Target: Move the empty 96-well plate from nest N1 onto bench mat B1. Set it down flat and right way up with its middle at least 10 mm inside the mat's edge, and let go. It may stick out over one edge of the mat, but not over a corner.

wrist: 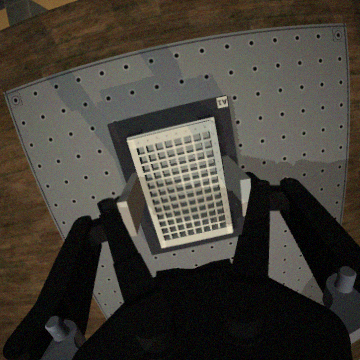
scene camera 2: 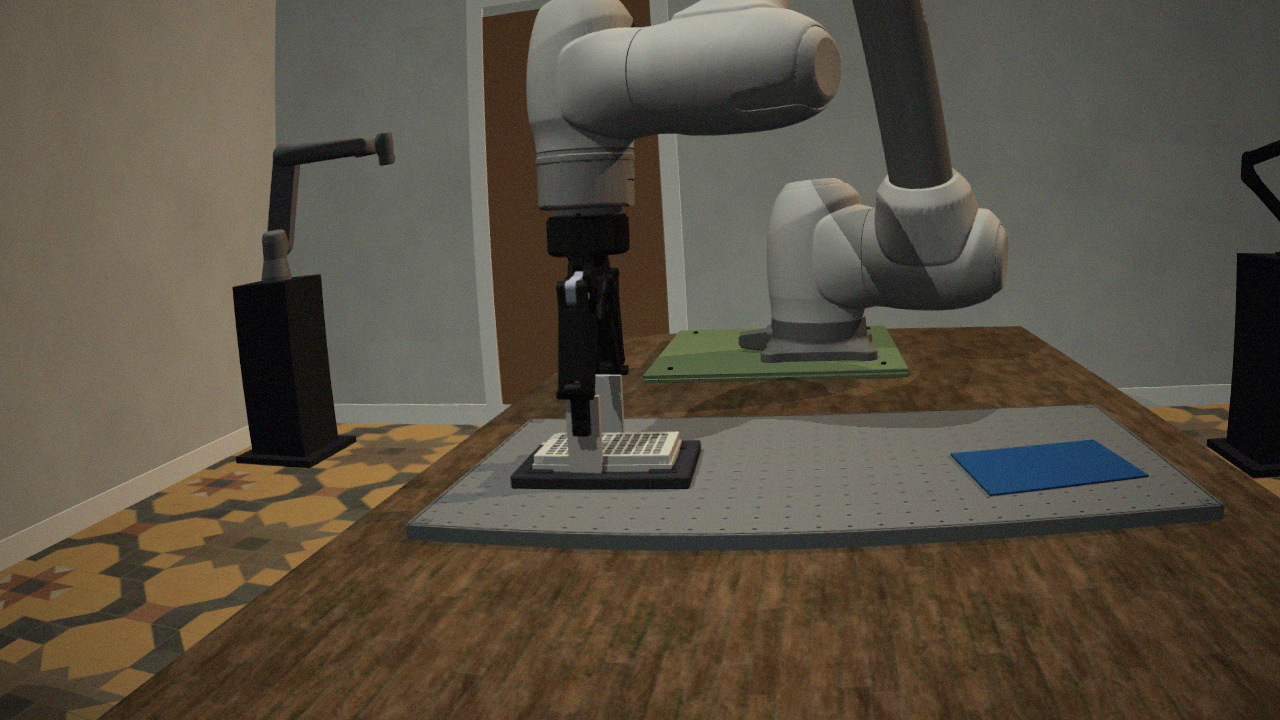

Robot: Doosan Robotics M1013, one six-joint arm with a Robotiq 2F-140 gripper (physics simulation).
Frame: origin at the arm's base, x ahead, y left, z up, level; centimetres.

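Seen in the pictures: gripper, between the fingertips: (wrist: 181, 177) (scene camera 2: 598, 457); arm's base, origin of its link: (scene camera 2: 819, 350).
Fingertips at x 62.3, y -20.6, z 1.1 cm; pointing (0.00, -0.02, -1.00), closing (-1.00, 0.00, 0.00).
Pixels of each thing's top centre, then the offset from my fingertips to it. "pt": a spot on its surface instead. Level surfaces: height alone.
- white 96-well plate, centre of its top: (scene camera 2: 608, 443) (wrist: 184, 190) dx -0.1, dy +1.0, dz +1.3 cm
- black nest, centre of its top: (scene camera 2: 609, 455) (wrist: 184, 186) dx -0.1, dy +1.0, dz +0.2 cm
- blue bench mat B1, height of its surface: dz -1.1 cm
- wooden table, height of its surface: dz -2.6 cm
- A1 label, a spot on its surface: (wrist: 222, 102) pt dx -5.2, dy -6.7, dz -0.1 cm
The white 96-well plate (scene camera 2: 646, 447) (wrist: 185, 185) lies flat and right way up in the black nest (scene camera 2: 608, 481) (wrist: 170, 119), at the left of the grey breadboard in the scene view. My gripper (scene camera 2: 597, 437) (wrist: 181, 177) points straight down. Its two pale finger pads stand against the plate's two long sides, and it is shut on the plate. The near pad hides part of the plate's front side in the scene view. The blue bench mat B1 (scene camera 2: 1047, 466) lies flat at the right of the breadboard. It does not show in the wrist view.
The perforated grey breadboard (scene camera 2: 805, 483) (wrist: 290, 120) carries the nest and the mat on the wooden table (scene camera 2: 680, 617). The arm's base stands on a green plate (scene camera 2: 707, 358) behind the breadboard. An A1 label (wrist: 222, 102) marks a nest corner.
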